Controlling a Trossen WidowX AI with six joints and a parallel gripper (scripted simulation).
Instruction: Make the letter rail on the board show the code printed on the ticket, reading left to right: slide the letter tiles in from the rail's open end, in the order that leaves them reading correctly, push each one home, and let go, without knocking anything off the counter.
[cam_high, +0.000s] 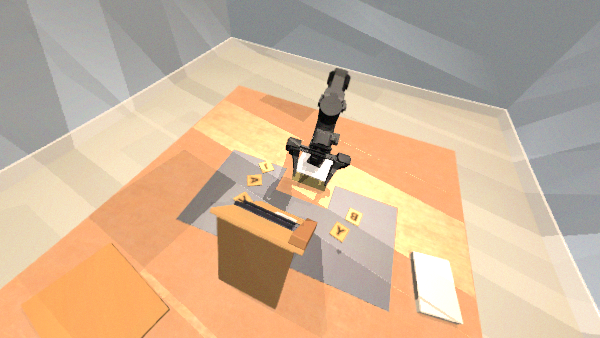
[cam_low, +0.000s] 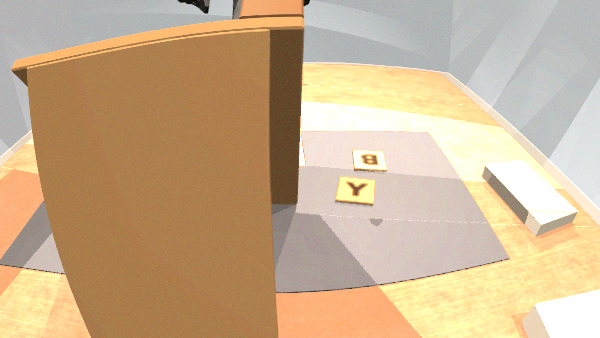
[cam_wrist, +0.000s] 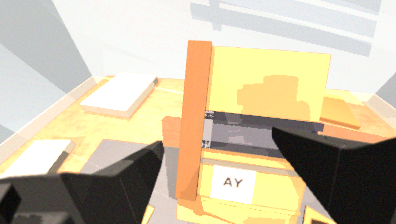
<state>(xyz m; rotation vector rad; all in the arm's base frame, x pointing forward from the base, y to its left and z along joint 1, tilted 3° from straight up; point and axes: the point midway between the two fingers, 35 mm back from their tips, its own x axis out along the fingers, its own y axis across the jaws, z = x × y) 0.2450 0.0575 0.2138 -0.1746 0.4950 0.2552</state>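
Now: gripper tip 270 mm above the letter tile, 260 mm to the left of it and 70 mm past it. The rest, counted from my gripper tip: grey mat (270 mm below, 60 mm behind, 40 mm to the right); white ticket (190 mm below, 50 mm ahead, 40 mm to the right); white slab (480 mm to the left, 260 mm below, 30 mm behind).
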